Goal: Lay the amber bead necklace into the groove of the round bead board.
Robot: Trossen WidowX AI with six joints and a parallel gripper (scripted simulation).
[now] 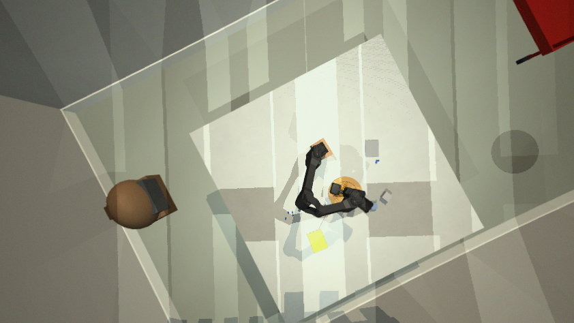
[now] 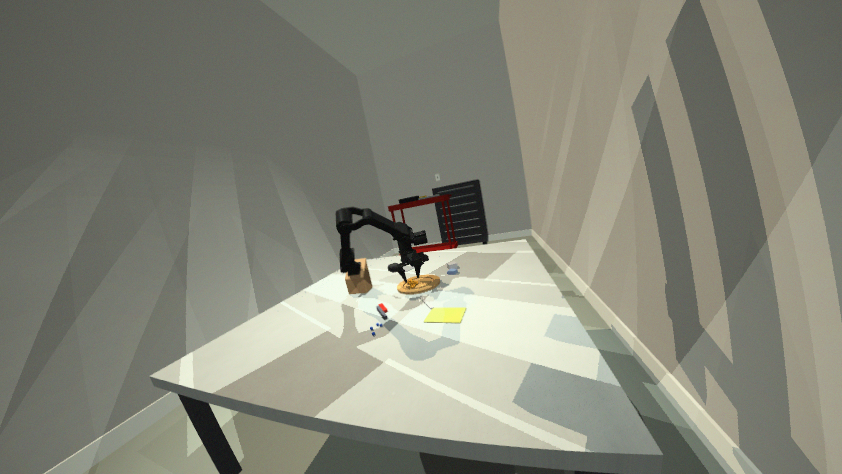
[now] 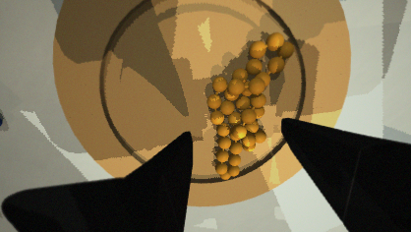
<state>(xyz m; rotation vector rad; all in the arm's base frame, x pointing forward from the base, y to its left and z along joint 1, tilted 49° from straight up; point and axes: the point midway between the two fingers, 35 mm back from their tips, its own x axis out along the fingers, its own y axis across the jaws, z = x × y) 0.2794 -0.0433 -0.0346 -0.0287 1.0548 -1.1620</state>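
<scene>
Now: the round bead board 20 mm ahead of my gripper tip and 20 mm below it. Also, from my gripper tip: light blue cube: 180 mm ahead, 110 mm to the left, 20 mm below; red-handled tool: 60 mm behind, 230 mm to the right, 20 mm below; white cube: 170 mm ahead, 200 mm to the left, 10 mm below.
</scene>
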